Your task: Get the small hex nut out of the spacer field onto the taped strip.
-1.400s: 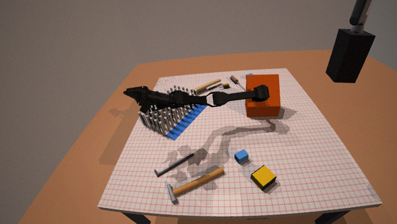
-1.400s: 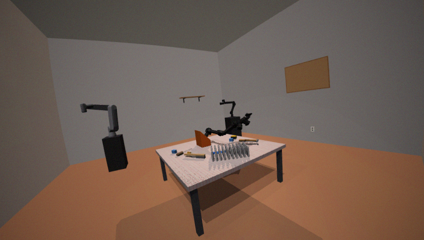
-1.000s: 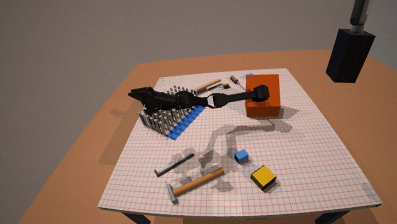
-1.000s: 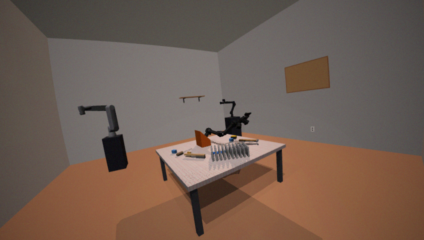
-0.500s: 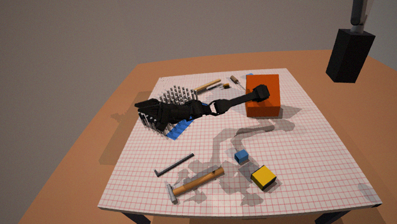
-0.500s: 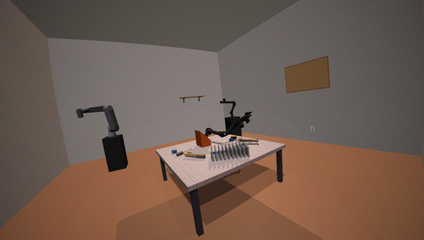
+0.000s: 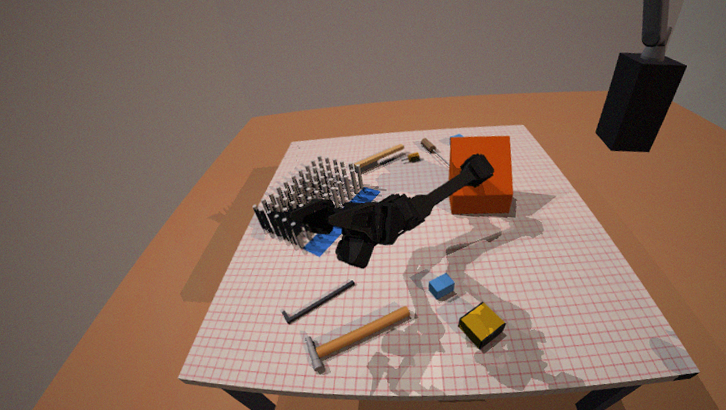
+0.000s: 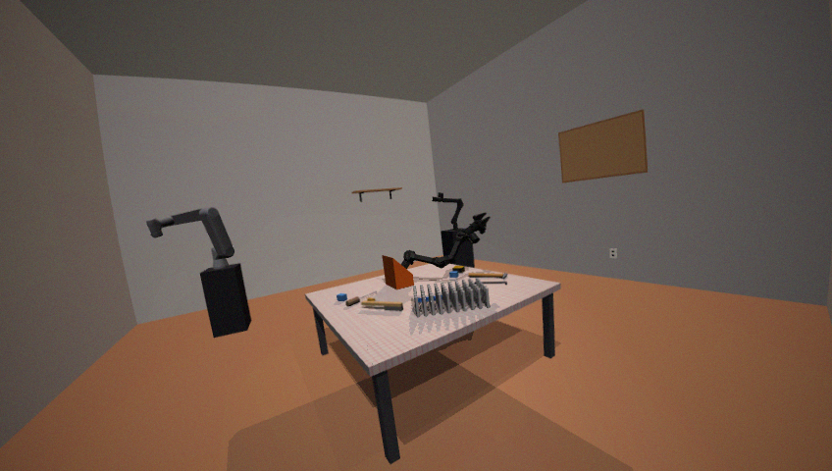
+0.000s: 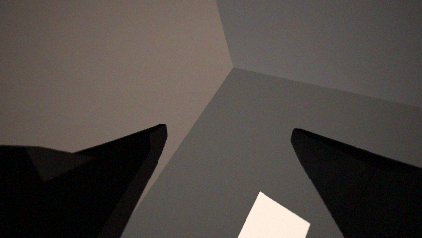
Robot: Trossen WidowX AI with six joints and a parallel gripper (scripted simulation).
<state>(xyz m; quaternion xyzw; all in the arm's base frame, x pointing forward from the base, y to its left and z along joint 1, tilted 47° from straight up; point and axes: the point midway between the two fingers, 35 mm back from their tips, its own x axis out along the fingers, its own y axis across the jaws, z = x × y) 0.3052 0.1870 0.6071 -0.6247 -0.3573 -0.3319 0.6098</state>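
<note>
Now: the thin wire tool 92 cm to the right of my gripper tip, 45 cm below it and 19 cm behind it. The rest, counted from my gripper tip: yellow block 44 cm below, 31 cm behind, 10 cm to the right; blue taped strip 50 cm to the right, 46 cm below, 15 cm ahead; yellow piece 91 cm to the right, 44 cm below, 7 cm behind.
</note>
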